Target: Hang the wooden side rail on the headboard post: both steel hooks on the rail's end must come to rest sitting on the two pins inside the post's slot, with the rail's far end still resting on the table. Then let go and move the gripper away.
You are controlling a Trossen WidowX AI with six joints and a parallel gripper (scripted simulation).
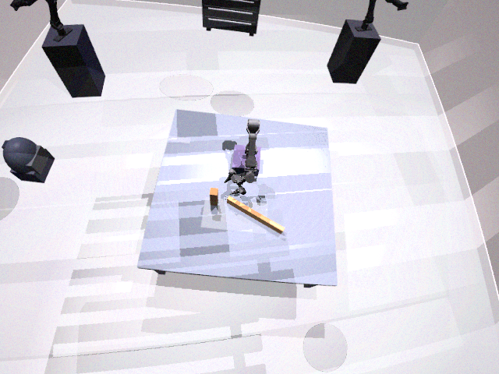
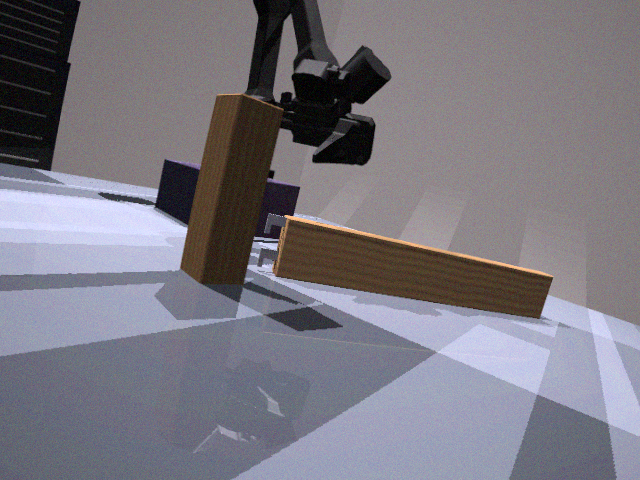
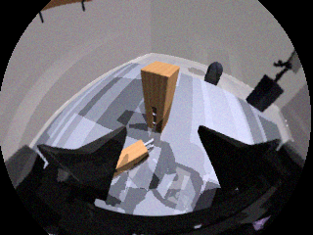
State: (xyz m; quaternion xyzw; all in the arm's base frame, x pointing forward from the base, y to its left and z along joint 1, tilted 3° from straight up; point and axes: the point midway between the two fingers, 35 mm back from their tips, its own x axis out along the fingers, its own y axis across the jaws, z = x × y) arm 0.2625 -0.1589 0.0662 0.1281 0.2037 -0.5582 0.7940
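Right now the wooden headboard post is 9 cm to the right of my gripper tip, 6 cm below it and 3 cm ahead of it.
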